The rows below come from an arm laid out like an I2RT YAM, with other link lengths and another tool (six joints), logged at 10 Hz.
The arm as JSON. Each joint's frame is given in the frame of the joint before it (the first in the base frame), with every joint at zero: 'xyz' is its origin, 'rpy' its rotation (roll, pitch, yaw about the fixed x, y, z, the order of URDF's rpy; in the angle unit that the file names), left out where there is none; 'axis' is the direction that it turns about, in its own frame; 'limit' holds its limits. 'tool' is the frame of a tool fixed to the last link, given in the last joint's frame.
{
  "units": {
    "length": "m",
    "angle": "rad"
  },
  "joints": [
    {
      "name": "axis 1",
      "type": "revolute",
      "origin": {
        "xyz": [
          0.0,
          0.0,
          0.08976
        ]
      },
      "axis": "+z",
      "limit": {
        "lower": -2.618,
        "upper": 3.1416
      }
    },
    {
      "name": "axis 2",
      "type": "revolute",
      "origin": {
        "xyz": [
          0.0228,
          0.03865,
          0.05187
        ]
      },
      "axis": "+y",
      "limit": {
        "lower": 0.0,
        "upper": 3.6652
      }
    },
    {
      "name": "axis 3",
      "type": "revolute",
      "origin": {
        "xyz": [
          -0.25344,
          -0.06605,
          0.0
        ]
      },
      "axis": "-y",
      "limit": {
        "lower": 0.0,
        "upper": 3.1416
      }
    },
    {
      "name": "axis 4",
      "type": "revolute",
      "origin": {
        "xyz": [
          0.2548,
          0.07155,
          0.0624
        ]
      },
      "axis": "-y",
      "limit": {
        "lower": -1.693,
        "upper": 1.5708
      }
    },
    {
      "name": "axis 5",
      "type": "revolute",
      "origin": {
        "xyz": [
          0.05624,
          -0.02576,
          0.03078
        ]
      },
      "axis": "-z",
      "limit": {
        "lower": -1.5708,
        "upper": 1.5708
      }
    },
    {
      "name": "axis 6",
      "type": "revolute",
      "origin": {
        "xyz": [
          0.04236,
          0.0,
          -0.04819
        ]
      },
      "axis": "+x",
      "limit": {
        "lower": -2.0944,
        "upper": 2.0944
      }
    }
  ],
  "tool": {
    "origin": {
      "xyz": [
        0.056,
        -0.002,
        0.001
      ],
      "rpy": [
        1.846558,
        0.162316,
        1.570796
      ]
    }
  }
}
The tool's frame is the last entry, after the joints.
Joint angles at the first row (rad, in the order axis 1, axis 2, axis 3, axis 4, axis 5, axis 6):
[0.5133 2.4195 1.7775 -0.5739 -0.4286 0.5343]
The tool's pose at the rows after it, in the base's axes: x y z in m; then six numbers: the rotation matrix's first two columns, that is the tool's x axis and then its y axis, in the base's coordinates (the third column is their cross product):
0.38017 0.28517 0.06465 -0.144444 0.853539 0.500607 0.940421 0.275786 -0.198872
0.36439 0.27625 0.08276 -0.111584 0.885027 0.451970 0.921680 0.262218 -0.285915
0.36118 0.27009 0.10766 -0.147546 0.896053 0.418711 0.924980 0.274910 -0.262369
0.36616 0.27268 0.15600 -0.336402 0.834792 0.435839 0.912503 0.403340 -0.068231
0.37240 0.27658 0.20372 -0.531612 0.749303 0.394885 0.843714 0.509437 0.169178
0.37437 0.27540 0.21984 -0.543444 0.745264 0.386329 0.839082 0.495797 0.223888
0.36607 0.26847 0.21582 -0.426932 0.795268 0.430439 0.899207 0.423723 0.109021
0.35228 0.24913 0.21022 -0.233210 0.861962 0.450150 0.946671 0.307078 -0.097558
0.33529 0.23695 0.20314 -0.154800 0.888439 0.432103 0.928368 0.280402 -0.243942
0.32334 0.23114 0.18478 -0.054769 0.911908 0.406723 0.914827 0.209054 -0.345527
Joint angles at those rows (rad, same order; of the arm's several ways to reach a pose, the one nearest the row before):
[0.5144 2.4130 1.7783 -0.6964 -0.4728 0.5789]
[0.5186 2.3665 1.7782 -0.8417 -0.4515 0.5758]
[0.5186 2.3043 1.7786 -0.9035 -0.4099 0.5434]
[0.5186 2.1929 1.7798 -0.8768 -0.4076 0.4023]
[0.5194 2.0899 1.7798 -0.8002 -0.4065 0.2577]
[0.5163 2.0556 1.7798 -0.7765 -0.4000 0.2630]
[0.5121 2.0552 1.7798 -0.8532 -0.4000 0.3637]
[0.4870 2.0552 1.7794 -1.0084 -0.4076 0.4843]
[0.4763 2.0556 1.7584 -1.1294 -0.4244 0.4976]
[0.4763 2.0556 1.6871 -1.1351 -0.4278 0.5694]

